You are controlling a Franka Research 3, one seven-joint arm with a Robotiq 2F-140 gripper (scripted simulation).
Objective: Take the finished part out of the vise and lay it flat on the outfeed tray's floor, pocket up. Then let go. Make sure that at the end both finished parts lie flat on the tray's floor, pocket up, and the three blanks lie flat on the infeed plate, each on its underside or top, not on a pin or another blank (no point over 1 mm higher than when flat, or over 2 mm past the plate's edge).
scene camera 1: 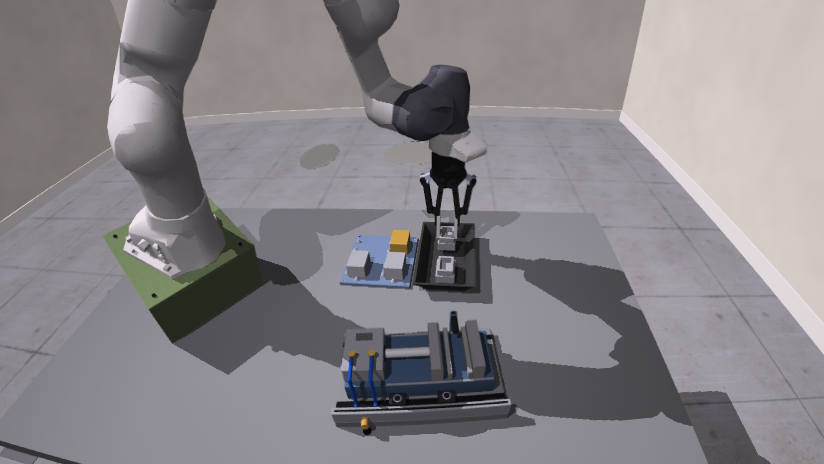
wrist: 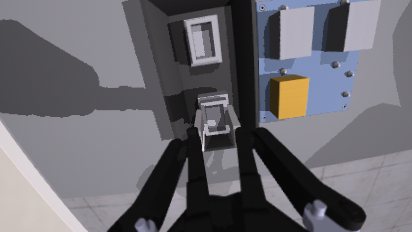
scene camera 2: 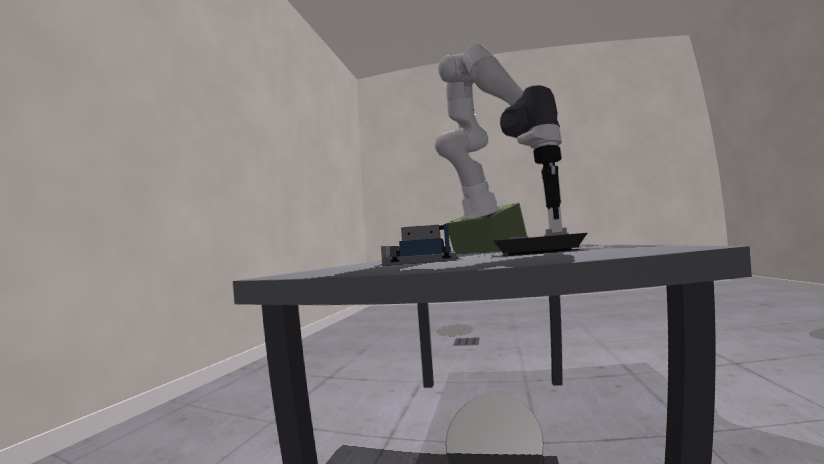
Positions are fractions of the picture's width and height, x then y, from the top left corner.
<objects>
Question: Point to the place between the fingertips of my gripper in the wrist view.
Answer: At 0.52, 0.50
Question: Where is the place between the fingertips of my gripper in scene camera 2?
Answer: At 0.67, 0.50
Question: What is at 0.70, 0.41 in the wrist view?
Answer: An orange block.
</objects>
